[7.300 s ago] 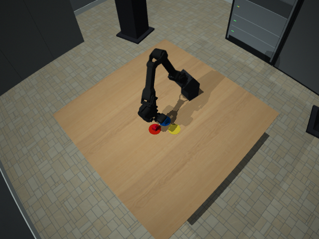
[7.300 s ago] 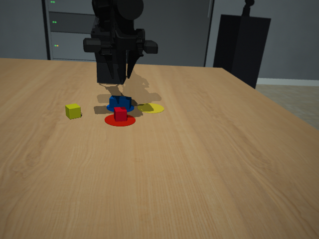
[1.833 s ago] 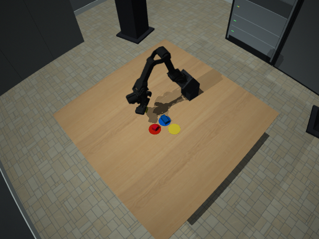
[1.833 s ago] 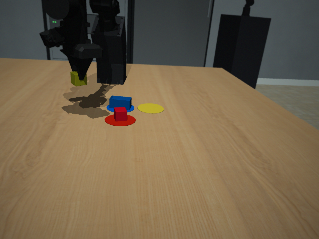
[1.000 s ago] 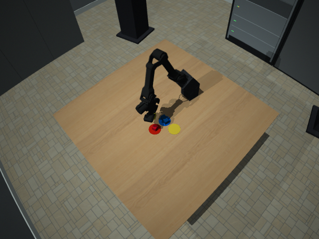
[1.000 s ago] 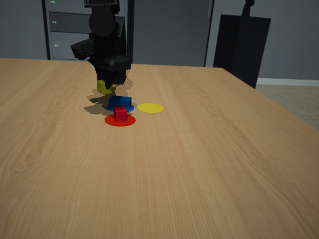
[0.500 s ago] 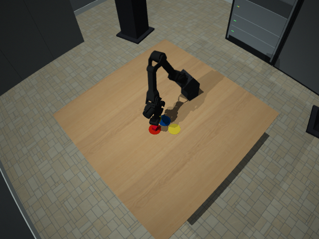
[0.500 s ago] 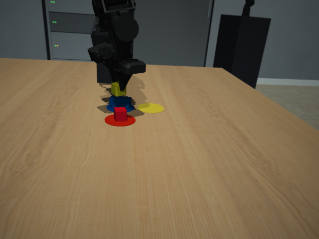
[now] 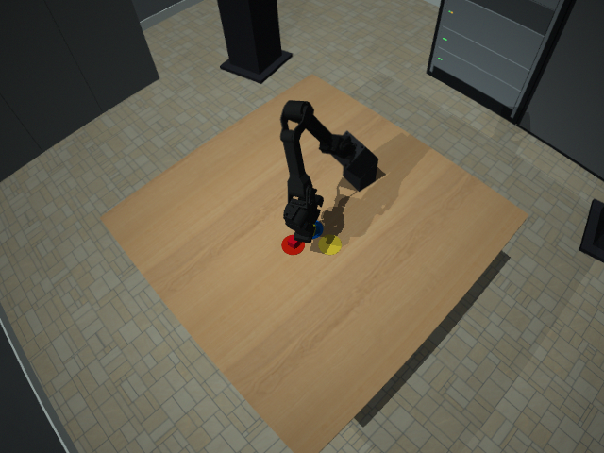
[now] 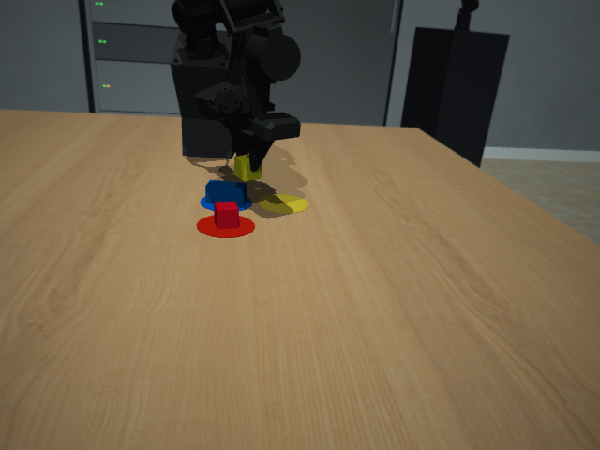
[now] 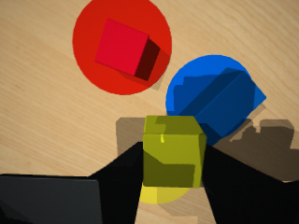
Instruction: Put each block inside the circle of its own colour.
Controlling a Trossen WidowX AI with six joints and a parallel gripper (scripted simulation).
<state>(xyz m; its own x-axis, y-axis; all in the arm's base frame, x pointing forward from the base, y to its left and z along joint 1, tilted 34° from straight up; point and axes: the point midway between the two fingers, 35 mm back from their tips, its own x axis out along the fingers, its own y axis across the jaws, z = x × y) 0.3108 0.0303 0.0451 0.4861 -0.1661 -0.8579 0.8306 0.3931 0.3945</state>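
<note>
Right now the yellow circle is 110 mm below my hand, 70 mm to the left of it and 20 mm behind it. Also, from my hand: red block (90 mm below, 50 mm to the right, 50 mm ahead); then yellow block (40 mm below); then blue block (90 mm below, 50 mm behind, 20 mm to the right).
</note>
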